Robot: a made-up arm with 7 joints. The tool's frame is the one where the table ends. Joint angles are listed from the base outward.
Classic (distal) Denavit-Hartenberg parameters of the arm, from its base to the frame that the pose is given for. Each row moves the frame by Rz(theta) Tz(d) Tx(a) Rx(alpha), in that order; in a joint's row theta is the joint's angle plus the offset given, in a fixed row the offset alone. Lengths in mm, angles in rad.
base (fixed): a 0; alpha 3.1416; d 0; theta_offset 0
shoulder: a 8.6; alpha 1.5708; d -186; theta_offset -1.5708
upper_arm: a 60.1; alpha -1.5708; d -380; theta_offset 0
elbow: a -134.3; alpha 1.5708; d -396.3; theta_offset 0
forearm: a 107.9; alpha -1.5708; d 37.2; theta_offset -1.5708
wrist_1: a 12.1; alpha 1.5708; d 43.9; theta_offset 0
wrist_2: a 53.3; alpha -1.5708; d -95.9; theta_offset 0
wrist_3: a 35.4; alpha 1.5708; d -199; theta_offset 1.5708
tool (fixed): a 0; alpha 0; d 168.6; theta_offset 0
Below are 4 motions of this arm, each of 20 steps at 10 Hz.
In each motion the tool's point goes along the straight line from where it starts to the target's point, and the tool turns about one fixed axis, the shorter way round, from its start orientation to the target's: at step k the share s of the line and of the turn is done. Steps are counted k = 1, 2, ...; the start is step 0. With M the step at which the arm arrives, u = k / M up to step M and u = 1 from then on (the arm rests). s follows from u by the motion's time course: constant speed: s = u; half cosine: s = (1 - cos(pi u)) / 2; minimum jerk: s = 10 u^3 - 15 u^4 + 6 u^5.
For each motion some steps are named. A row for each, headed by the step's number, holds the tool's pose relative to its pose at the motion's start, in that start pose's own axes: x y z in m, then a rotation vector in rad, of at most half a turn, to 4 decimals.
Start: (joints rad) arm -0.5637 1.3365 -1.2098 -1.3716 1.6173 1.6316 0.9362
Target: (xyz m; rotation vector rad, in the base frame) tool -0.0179 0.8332 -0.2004 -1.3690 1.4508 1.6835
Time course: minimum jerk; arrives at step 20
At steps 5, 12, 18, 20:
5: -0.0012 -0.0329 0.0065 0.0895 -0.0994 -0.0527
12: -0.0082 -0.2171 0.0431 0.5900 -0.6557 -0.3473
18: -0.0119 -0.3154 0.0625 0.8570 -0.9524 -0.5045
20: -0.0120 -0.3181 0.0631 0.8644 -0.9606 -0.5088

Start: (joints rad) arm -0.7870 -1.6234 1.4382 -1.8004 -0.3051 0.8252 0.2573
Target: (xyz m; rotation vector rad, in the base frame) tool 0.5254 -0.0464 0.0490 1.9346 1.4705 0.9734
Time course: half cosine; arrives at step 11
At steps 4, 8, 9, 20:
4: 0.0209 0.1038 -0.1158 -0.2580 0.4298 0.2374
8: 0.0592 0.2940 -0.3279 -0.7303 1.2168 0.6719
9: 0.0659 0.3271 -0.3648 -0.8126 1.3538 0.7476
20: 0.0716 0.3553 -0.3962 -0.8827 1.4705 0.8121

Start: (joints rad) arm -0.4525 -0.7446 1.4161 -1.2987 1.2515 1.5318 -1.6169
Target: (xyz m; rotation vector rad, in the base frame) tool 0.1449 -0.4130 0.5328 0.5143 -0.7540 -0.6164
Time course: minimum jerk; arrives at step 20
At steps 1, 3, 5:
1: -0.0001 0.0000 0.0001 -0.0005 0.0002 -0.0003
3: -0.0012 0.0006 0.0031 -0.0112 0.0037 -0.0080
5: -0.0045 0.0024 0.0120 -0.0434 0.0143 -0.0312

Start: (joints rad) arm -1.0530 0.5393 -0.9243 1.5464 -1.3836 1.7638 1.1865
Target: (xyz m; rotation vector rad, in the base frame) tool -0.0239 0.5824 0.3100 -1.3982 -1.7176 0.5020
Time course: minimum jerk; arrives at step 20
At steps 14, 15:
14: -0.1067 0.3312 -0.1495 -0.2576 0.3707 1.0476
15: -0.1143 0.3548 -0.1602 -0.2760 0.3971 1.1221

